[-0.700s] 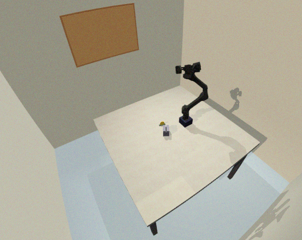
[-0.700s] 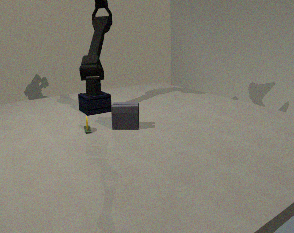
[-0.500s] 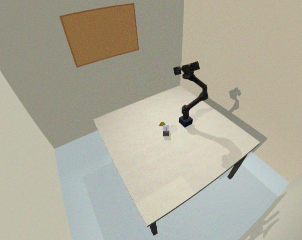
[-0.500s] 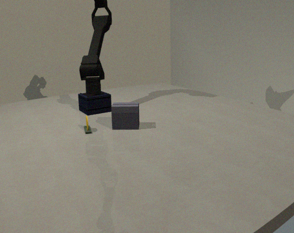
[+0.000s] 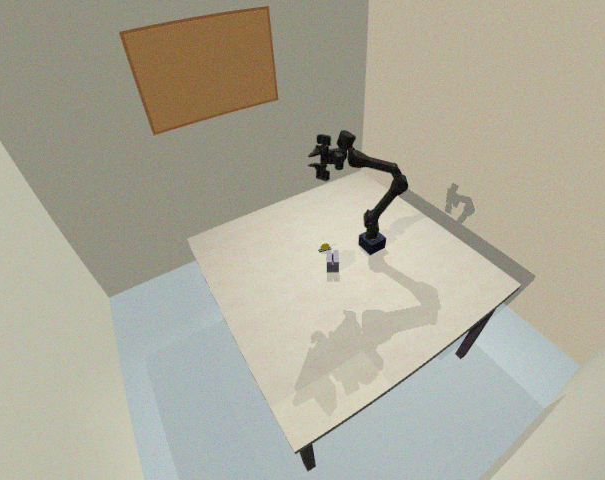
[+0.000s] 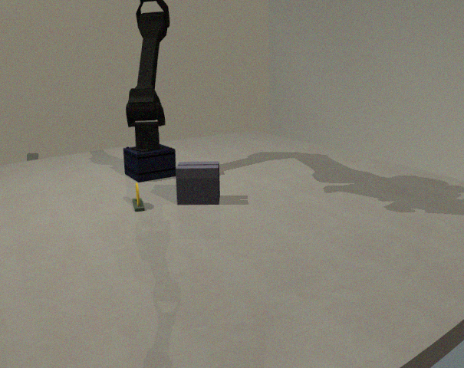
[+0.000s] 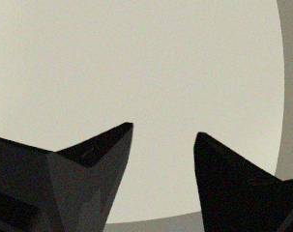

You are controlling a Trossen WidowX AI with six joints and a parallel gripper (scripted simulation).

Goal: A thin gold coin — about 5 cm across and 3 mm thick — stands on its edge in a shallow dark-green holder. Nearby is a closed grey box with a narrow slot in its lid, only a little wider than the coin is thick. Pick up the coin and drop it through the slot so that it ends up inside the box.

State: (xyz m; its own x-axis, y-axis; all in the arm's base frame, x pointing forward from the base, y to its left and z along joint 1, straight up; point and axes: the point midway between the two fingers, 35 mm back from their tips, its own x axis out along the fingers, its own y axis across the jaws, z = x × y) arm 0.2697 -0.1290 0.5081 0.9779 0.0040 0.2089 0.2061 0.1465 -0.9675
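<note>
The gold coin lies 110 mm behind my gripper tip, 30 mm to the right of it and 560 mm below it.
</note>
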